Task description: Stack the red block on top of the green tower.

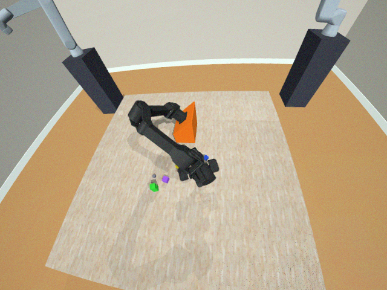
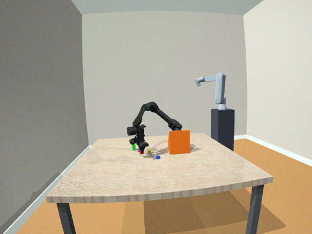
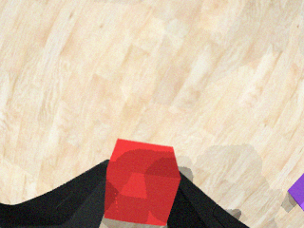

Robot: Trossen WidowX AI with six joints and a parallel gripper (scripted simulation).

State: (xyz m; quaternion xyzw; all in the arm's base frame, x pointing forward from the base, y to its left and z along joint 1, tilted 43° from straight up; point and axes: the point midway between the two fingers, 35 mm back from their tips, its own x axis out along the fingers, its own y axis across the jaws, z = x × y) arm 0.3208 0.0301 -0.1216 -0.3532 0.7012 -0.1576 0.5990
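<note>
My gripper tip is 190 mm to the left of the purple block, 30 mm above it and 20 mm short of it. From my gripper tip the other things lie so: blue block: 130 mm behind, 40 mm below, 30 mm to the left; white block: 120 mm behind, 60 mm to the right, 40 mm below; red block: 10 mm above.
</note>
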